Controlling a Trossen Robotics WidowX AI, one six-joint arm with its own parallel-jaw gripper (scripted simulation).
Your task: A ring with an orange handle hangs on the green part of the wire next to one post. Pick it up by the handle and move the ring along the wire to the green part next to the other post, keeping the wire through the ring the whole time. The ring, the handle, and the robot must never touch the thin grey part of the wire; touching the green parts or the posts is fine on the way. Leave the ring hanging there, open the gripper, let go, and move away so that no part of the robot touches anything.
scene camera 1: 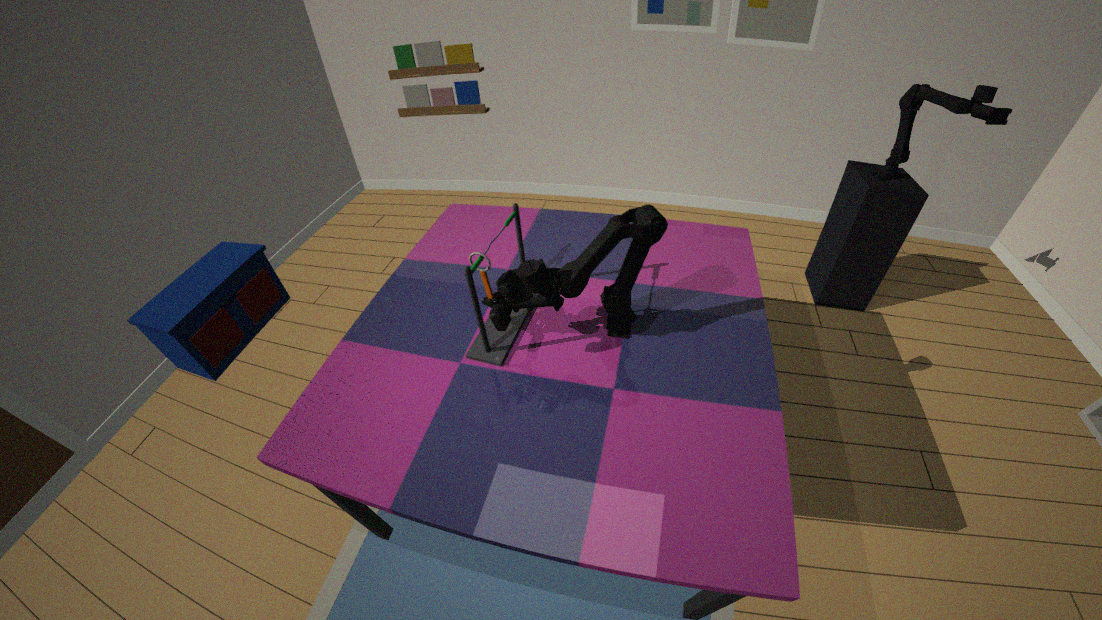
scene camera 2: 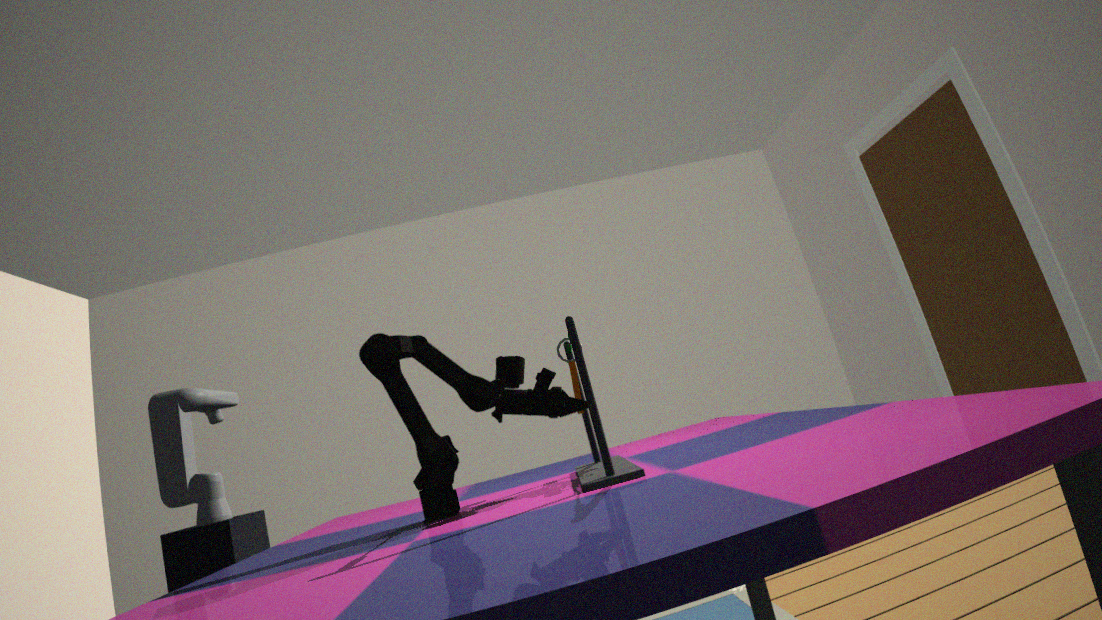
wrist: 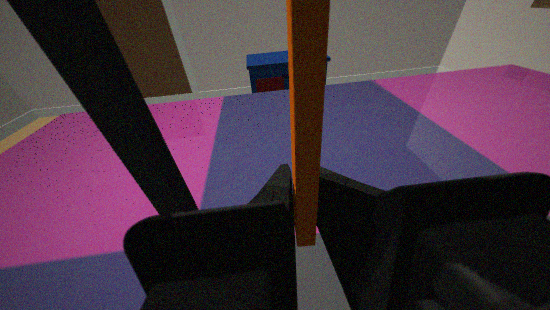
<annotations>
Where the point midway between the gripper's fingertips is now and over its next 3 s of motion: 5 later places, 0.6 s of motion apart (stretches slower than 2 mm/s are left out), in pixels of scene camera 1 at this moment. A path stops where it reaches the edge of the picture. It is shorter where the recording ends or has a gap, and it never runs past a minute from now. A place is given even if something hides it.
My gripper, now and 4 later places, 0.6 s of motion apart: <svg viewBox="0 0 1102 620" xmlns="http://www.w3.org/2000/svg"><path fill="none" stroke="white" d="M483 301L483 304L488 304L498 303L513 301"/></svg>
</annotations>
